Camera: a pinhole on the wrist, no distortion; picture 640 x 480 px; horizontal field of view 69.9 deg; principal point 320.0 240.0 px. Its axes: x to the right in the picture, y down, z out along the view. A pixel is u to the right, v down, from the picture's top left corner.
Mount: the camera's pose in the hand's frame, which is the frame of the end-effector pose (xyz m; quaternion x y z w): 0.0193 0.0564 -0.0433 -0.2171 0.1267 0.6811 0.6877
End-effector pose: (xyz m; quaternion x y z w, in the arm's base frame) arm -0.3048 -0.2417 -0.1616 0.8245 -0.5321 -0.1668 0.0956
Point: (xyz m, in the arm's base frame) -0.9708 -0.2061 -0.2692
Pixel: 478.1 411.6
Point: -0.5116 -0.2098 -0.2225
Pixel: 290.2 437.8
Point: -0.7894 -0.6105 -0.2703
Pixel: 577.1 49.0
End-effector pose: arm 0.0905 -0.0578 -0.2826 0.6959 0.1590 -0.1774 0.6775
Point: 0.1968 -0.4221 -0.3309
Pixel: 7.7 22.3
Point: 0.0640 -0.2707 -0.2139
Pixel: 74.9 314.7
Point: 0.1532 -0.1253 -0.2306
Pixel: 177.7 117.1
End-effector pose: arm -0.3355 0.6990 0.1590 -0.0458 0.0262 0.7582 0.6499
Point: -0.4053 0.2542 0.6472
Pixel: outside the picture
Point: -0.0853 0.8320 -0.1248
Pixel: behind the camera
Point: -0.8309 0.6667 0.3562
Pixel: 603.5 191.7
